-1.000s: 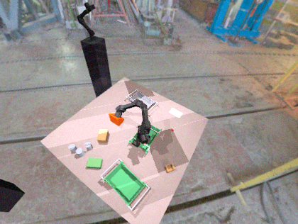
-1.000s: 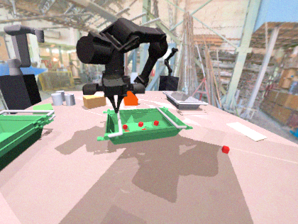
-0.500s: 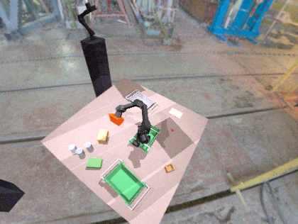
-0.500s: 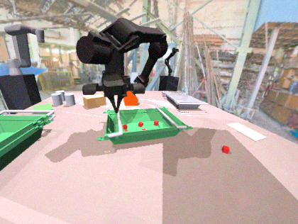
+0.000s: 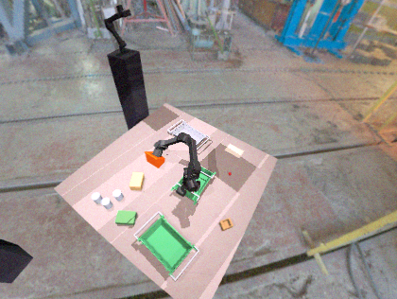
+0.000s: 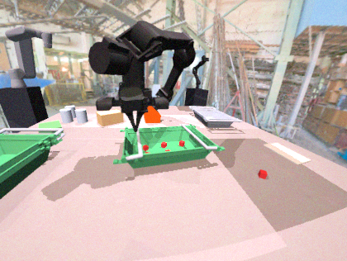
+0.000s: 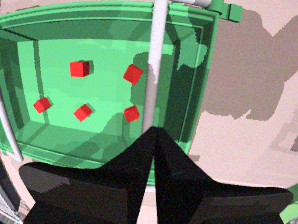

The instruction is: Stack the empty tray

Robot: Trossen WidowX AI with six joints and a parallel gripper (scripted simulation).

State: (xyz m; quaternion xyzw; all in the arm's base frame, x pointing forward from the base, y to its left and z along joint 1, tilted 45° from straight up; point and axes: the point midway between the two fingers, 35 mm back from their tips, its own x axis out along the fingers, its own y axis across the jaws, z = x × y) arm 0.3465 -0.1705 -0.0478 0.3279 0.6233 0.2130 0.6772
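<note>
My gripper tip is 24 cm past the grey tray, 51 cm to the right of it and 4 cm above it. Round my gripper tip: tan block (37 cm behind, 9 cm to the right, 5 cm below); then small brown box (33 cm ahead, 9 cm to the right, 7 cm below); then red block (23 cm ahead, 31 cm to the left, 8 cm below).
</note>
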